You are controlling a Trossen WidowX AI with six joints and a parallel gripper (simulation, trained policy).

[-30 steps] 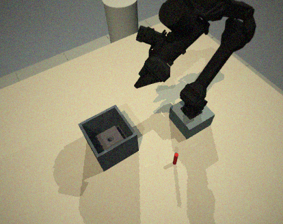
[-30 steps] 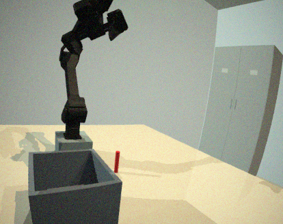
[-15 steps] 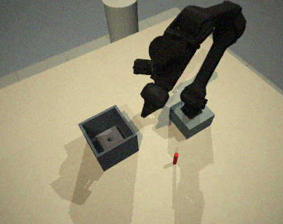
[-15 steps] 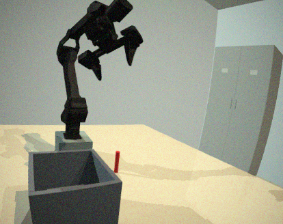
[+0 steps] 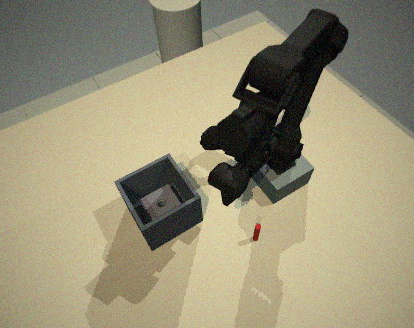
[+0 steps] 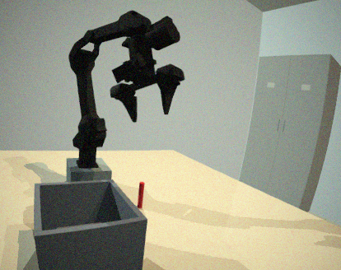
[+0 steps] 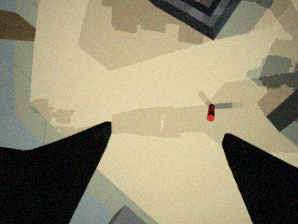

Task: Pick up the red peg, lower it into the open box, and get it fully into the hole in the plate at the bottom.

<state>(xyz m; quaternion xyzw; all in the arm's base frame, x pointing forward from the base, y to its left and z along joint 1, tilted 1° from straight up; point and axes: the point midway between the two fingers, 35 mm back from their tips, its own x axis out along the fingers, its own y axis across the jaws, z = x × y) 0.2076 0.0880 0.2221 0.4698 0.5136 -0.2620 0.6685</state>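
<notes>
My gripper tip is now 60 mm past the red peg, 30 mm to the right of it and 230 mm above it. Also, from my gripper tip: light grey plate 120 mm ahead, 170 mm to the right, 220 mm below.
</notes>
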